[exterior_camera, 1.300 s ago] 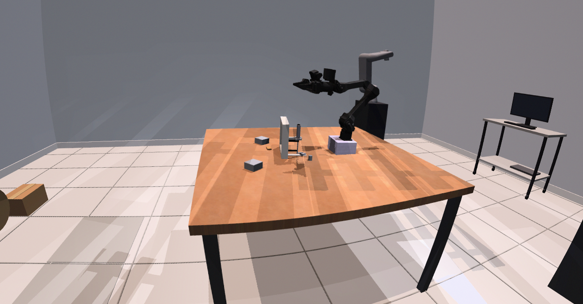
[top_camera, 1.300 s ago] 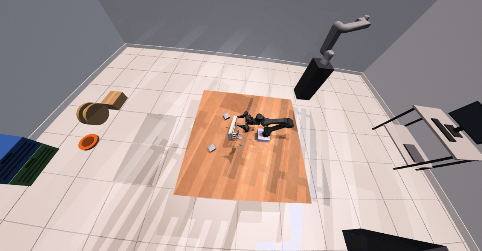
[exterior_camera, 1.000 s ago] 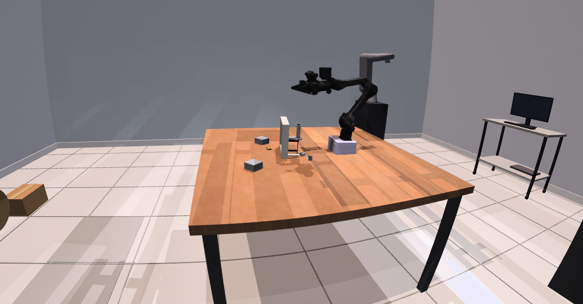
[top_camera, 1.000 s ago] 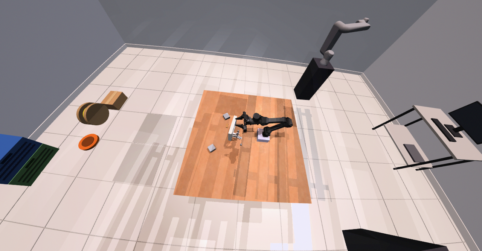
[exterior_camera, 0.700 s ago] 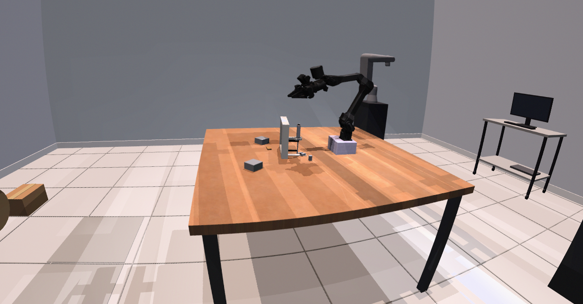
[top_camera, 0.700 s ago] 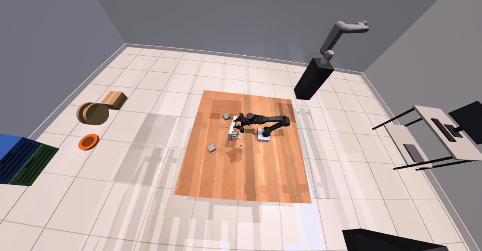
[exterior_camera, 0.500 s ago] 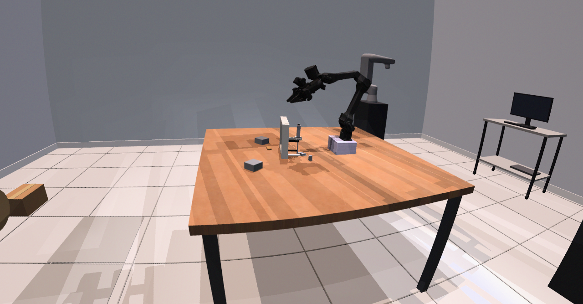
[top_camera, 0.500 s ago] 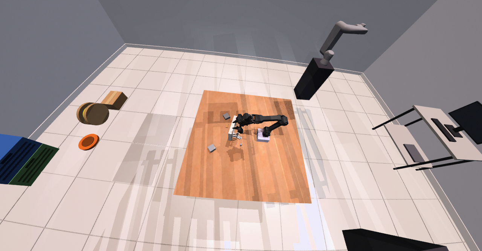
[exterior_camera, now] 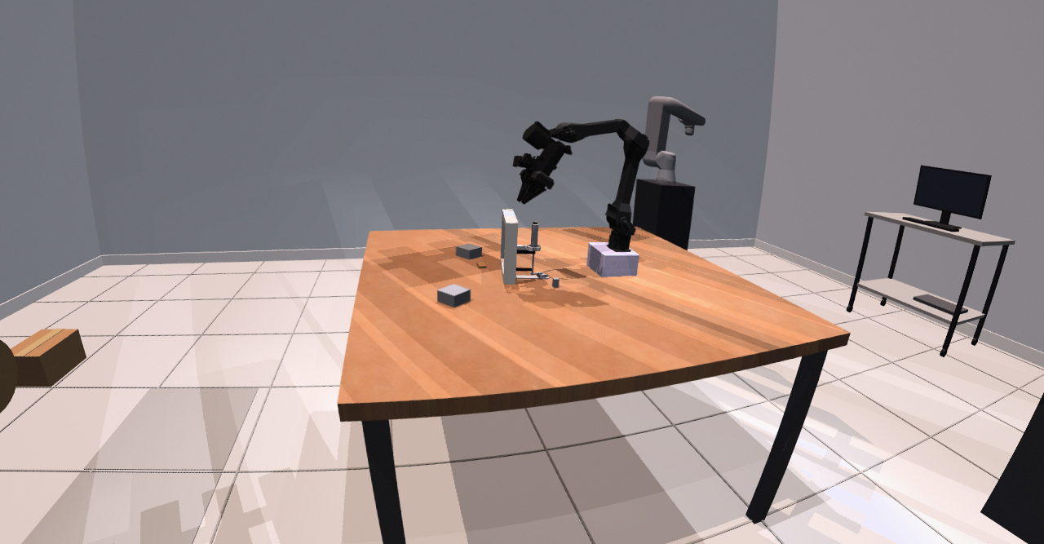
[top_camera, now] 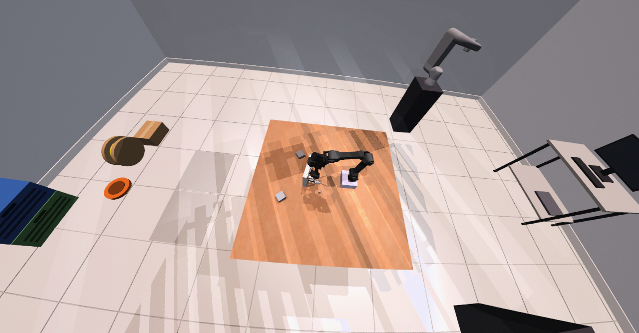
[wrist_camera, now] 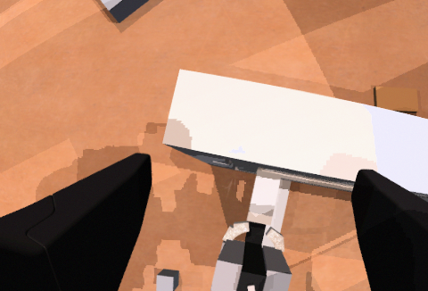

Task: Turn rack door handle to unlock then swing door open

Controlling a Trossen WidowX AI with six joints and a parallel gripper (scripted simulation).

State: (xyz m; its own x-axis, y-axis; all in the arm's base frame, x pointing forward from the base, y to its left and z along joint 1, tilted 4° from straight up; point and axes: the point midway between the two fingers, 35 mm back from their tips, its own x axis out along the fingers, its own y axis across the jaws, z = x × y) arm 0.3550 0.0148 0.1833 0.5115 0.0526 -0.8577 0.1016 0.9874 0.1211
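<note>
My gripper tip is 100 mm past the small dark cube, 80 mm to the right of it and 230 mm above it.
</note>
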